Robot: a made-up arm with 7 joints.
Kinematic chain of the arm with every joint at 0, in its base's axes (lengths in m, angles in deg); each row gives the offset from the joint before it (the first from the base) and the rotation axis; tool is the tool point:
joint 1: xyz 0 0 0.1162 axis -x
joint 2: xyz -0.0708 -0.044 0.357 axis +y
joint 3: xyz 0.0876 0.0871 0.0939 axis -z
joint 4: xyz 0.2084 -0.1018 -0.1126 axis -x
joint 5: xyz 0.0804 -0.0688 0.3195 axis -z
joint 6: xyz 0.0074 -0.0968 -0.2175 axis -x
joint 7: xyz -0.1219 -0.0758 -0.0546 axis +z
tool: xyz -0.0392 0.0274 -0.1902
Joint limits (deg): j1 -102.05..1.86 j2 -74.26..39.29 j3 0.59..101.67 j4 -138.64..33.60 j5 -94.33..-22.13 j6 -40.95..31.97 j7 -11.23..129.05
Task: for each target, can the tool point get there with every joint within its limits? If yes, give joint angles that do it. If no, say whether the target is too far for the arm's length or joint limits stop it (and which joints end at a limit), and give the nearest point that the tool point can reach.
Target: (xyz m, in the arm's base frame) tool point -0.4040 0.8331 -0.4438
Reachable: no: joint limits stop it (at a limit: joint 1, joint 2, joint 6) | nearest point -0.1099 0.2066 -0.2506 | short by 0.719 m
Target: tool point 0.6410 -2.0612 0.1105
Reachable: no: too far | nearest point 0.2294 -1.0350 0.1133 | short by 1.106 m
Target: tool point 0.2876 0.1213 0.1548
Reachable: yes | joints -90.08 30.05 19.90 -117.90 -63.63 8.57 75.83
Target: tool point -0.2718 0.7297 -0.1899
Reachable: no: joint limits stop it (at a limit: joint 1, joint 2, joint 6) | nearest point -0.0556 0.2545 -0.1374 | short by 0.525 m
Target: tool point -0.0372 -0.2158 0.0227
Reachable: yes | joints -30.99 -37.48 93.56 -26.55 -50.16 -22.86 105.13
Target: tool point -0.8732 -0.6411 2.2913
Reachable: no: too far | nearest point -0.0229 -0.3231 1.1144 | short by 1.486 m
